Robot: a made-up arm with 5 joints.
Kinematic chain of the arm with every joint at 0, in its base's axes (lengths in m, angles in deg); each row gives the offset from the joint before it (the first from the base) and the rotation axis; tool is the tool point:
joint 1: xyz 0 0 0.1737 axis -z
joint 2: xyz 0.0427 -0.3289 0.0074 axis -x
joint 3: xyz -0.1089 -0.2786 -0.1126 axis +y
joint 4: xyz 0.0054 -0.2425 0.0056 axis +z
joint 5: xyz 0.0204 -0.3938 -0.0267 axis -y
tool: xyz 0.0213 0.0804 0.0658
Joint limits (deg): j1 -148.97..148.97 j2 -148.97..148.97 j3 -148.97..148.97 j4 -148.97..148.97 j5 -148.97..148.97
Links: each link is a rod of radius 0.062 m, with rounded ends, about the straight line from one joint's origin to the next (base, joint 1, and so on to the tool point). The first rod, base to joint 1, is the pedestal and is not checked.
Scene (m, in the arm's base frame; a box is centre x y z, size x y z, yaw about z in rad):
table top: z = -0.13
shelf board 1: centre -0.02 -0.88 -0 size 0.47 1.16 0.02 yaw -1.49
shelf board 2: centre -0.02 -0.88 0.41 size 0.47 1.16 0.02 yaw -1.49
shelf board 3: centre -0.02 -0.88 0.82 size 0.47 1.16 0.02 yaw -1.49
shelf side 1: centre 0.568 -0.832 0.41 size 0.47 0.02 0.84 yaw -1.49
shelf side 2: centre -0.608 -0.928 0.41 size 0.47 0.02 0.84 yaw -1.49
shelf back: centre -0 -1.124 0.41 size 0.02 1.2 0.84 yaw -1.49
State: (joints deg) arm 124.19 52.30 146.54 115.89 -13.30
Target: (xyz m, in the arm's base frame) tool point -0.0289 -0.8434 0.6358
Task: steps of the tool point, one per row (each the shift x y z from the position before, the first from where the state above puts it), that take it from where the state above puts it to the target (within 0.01 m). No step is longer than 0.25 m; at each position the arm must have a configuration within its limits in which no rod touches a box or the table.
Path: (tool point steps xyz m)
1: -0.1411 -0.1449 0.0550
2: -0.0925 -0.1747 0.0544
3: -0.0385 -0.1872 0.0529
4: 0.0145 -0.1826 0.0503
5: 0.0611 -0.1625 0.0469
6: 0.0970 -0.1305 0.0425
7: 0.1190 -0.0915 0.0373
8: 0.0579 -0.1342 0.0195
9: 0.0961 -0.1226 0.0099
10: 0.1288 -0.0974 0.0018
11: 0.1503 -0.0621 -0.0029

